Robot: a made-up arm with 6 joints.
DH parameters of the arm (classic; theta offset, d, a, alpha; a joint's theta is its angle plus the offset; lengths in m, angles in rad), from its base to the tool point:
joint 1: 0 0.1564 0 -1.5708
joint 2: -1.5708 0 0.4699 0
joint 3: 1.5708 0.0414 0 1.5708
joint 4: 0 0.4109 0 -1.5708
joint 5: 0 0 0 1.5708
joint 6: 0 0.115 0 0
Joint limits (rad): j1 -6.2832..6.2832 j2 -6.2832..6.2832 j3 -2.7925..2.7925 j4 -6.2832..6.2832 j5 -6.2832..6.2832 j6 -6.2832..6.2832
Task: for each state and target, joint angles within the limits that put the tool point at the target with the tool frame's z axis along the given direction. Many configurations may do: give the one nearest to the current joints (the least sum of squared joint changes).
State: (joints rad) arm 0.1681 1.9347 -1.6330 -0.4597 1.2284 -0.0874
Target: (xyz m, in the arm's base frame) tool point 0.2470 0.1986 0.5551 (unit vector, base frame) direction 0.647 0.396 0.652
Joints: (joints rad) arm 0.5450 1.5872 -2.2196 0.0032 1.4932 -0.0874
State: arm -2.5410 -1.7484 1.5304 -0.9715 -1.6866 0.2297
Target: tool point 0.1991 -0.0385 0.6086 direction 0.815 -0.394 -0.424
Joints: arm -2.6739 -1.0529 1.9120 -1.5180 -2.3372 0.2297
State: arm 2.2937 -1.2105 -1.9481 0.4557 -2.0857 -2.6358
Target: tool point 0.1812 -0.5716 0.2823 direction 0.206 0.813 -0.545
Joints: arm 1.8640 -0.7117 -1.2783 0.5003 -2.0204 -2.6358
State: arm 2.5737 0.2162 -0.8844 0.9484 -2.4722 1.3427
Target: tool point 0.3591 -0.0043 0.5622 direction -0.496 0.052 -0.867
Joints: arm 3.2165 -0.0103 -1.4737 0.1079 -2.1699 1.3427
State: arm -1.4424 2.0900 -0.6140 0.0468 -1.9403 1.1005
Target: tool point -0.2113 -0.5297 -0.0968 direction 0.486 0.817 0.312
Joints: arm -2.0366 2.5126 -1.1649 -0.1301 -2.5969 1.1005
